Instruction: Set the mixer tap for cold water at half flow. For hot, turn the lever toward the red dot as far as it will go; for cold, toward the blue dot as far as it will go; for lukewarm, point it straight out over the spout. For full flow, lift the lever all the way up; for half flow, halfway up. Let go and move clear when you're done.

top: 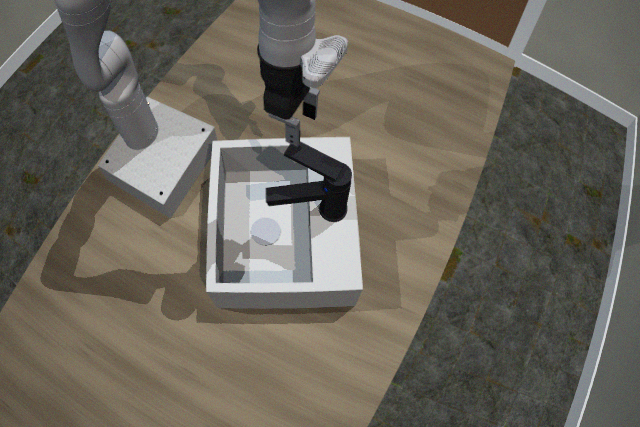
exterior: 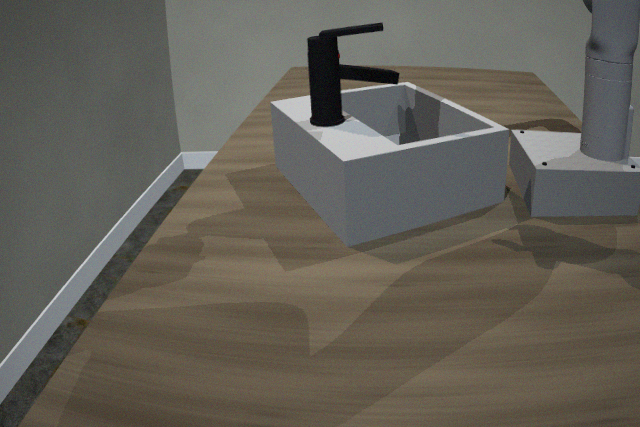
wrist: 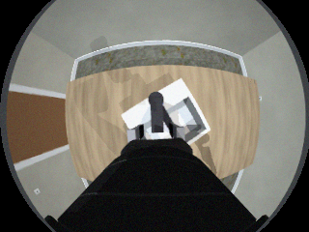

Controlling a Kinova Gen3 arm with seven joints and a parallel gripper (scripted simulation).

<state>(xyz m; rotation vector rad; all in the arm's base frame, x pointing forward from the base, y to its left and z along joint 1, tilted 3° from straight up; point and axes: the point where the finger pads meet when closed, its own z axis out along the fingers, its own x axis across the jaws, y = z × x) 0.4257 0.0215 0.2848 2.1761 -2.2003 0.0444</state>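
The black lever is 90 mm below my hand and 30 mm ahead of it. Also, from my hand: black mixer tap 140 mm below, 50 mm ahead, 10 mm to the right; white sink 330 mm below, 60 mm to the right, 30 mm behind.
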